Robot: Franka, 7 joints.
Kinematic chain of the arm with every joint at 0, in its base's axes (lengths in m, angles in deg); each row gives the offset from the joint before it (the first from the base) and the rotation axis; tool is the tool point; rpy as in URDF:
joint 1: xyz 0 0 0.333 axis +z
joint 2: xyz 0 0 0 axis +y
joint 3: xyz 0 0 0.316 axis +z
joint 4: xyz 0.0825 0 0 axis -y
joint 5: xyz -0.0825 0 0.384 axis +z
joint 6: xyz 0 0 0 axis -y
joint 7: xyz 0.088 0 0 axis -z
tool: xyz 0 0 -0.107 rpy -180 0 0
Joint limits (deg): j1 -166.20..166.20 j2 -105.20..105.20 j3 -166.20..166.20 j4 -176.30..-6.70 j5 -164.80..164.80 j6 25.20..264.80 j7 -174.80..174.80
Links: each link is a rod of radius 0.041 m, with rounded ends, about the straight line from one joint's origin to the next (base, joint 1, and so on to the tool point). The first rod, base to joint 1, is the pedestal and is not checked.
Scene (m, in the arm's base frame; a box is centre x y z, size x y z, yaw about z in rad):
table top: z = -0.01
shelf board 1: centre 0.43 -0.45 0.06 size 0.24 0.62 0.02 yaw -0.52
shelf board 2: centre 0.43 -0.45 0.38 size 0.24 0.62 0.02 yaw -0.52
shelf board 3: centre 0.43 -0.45 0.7 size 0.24 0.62 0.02 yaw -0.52
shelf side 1: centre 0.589 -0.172 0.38 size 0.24 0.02 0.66 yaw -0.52
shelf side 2: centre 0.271 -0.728 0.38 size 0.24 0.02 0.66 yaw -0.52
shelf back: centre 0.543 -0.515 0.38 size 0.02 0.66 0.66 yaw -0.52
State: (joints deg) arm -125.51 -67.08 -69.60 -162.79 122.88 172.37 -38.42
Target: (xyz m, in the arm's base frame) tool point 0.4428 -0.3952 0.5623
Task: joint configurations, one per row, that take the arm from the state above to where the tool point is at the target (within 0.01 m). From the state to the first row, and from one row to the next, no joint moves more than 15 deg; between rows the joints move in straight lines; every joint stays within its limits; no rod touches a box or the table.
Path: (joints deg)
1: -112.78 -56.19 -56.68 -153.99 122.80 167.57 -38.42
2: -100.06 -45.31 -43.77 -145.20 122.72 162.78 -38.42
3: -87.33 -34.42 -30.85 -136.40 122.65 157.98 -38.42
4: -74.60 -23.54 -17.93 -127.61 122.57 153.18 -38.42
5: -61.87 -12.65 -5.01 -118.81 122.49 148.38 -38.42
6: -49.15 -1.76 7.90 -110.01 122.41 143.59 -38.42

